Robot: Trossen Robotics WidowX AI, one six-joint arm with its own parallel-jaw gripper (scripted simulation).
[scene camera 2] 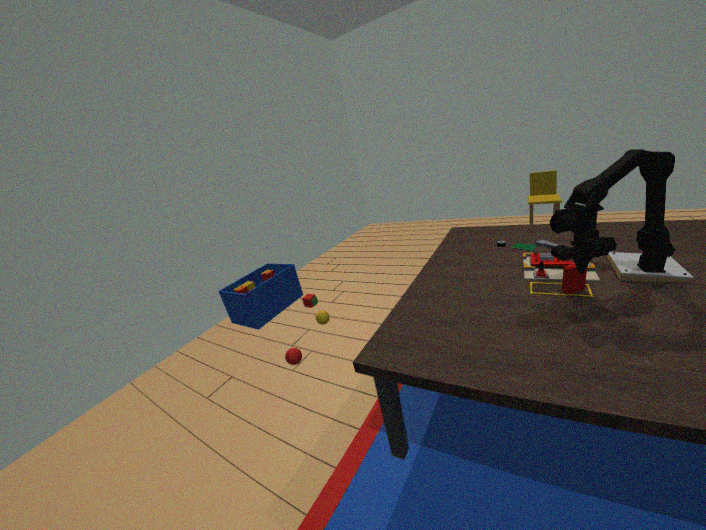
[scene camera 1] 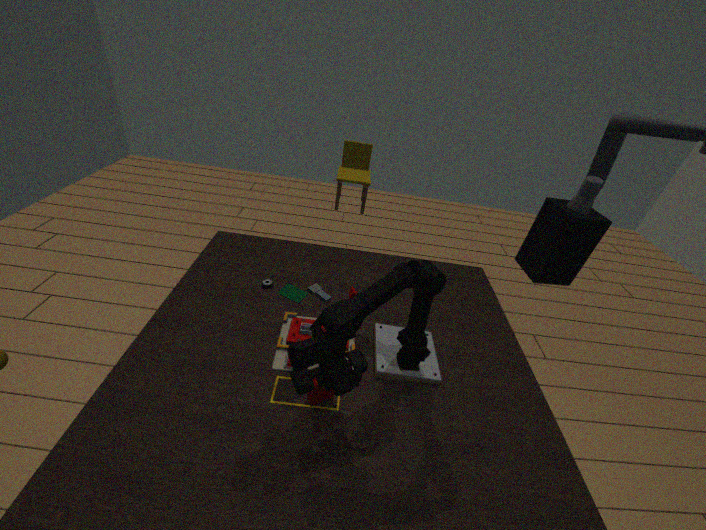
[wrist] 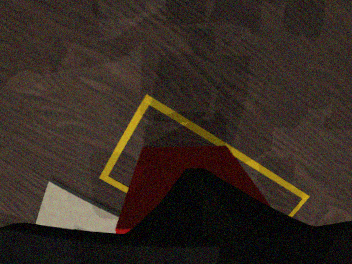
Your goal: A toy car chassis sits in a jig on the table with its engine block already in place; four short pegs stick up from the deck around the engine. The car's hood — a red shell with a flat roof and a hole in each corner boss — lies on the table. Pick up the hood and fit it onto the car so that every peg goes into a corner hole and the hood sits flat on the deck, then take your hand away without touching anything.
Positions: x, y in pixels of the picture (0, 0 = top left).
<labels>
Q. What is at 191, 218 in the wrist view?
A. My gripper.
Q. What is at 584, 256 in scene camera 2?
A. My gripper.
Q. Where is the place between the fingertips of my gripper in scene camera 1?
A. At 327, 389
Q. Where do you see a red hood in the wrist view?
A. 158, 168
</labels>
